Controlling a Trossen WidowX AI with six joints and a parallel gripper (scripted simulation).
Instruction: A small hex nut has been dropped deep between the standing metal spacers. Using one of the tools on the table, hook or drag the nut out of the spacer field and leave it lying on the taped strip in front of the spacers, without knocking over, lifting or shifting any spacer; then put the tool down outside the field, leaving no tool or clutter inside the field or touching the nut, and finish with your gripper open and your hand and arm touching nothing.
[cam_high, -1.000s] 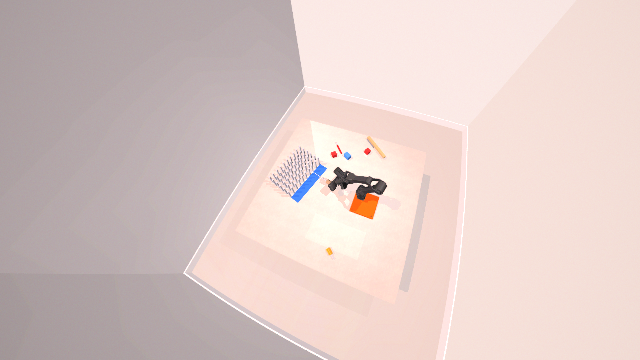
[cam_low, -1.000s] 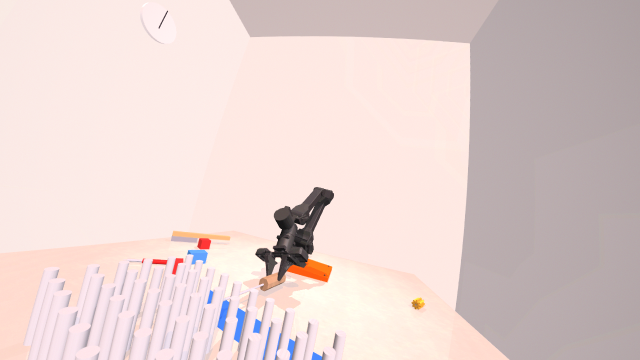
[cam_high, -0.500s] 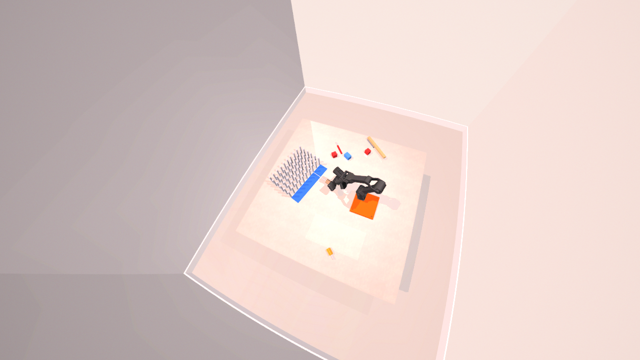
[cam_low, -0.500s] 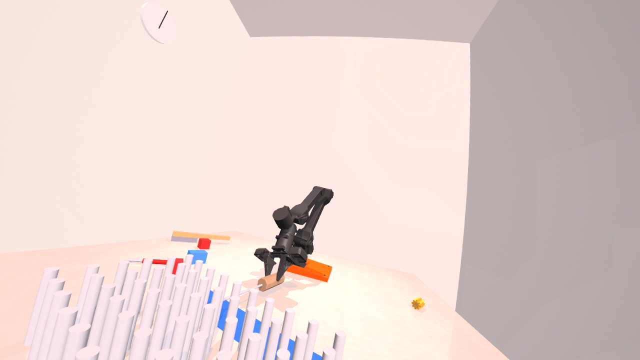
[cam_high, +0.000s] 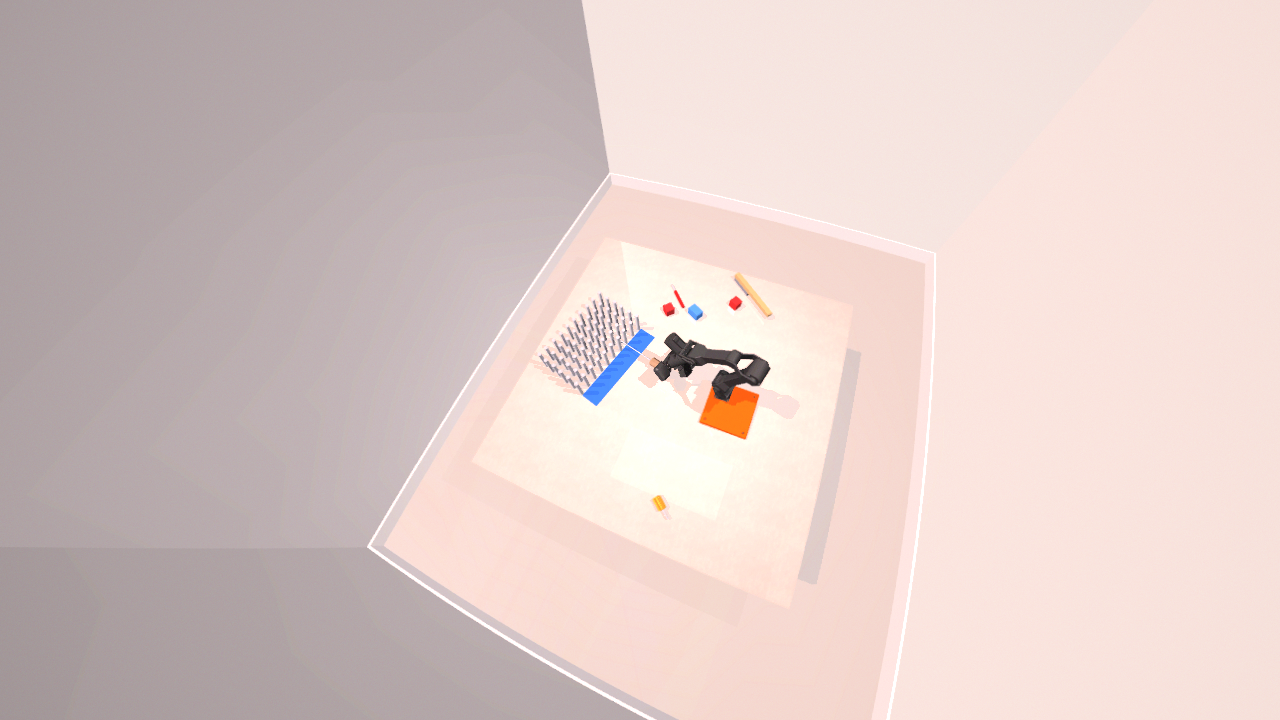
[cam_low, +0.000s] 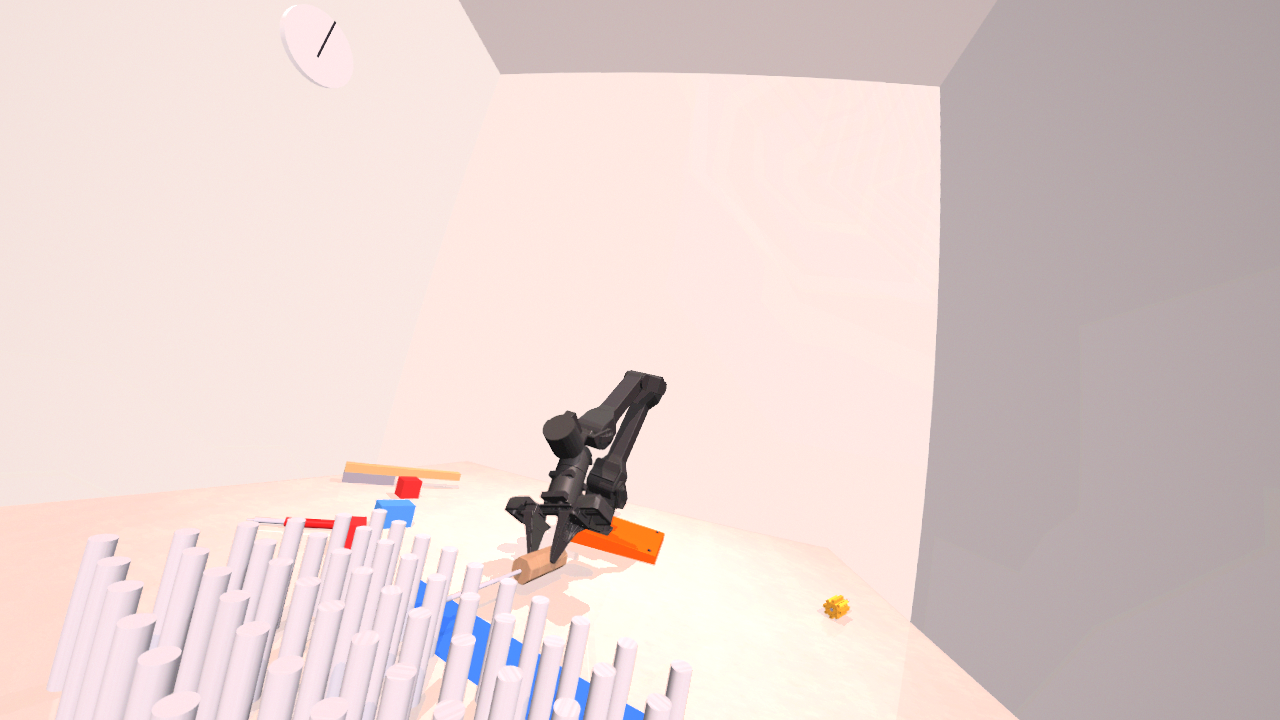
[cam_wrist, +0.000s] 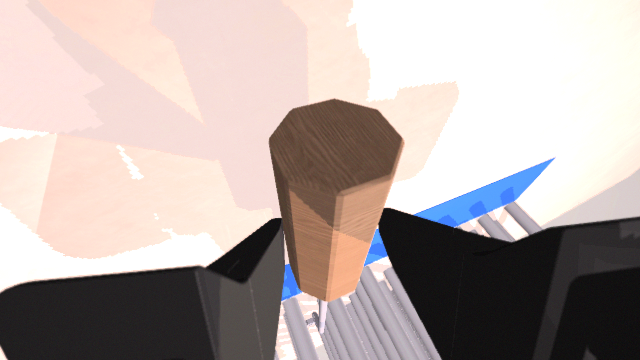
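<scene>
Now: gripper tip 17 cm short of the blue taped strip, 4 cm to the right of it and 4 cm above it. The rest, counted from my gripper tip: blue block 32 cm to the right, 6 cm behind, 2 cm below; then red-handled tool 41 cm to the right, 6 cm ahead, 3 cm below; then hook tool 10 cm ahead, 3 cm to the right, 1 cm below.
</scene>
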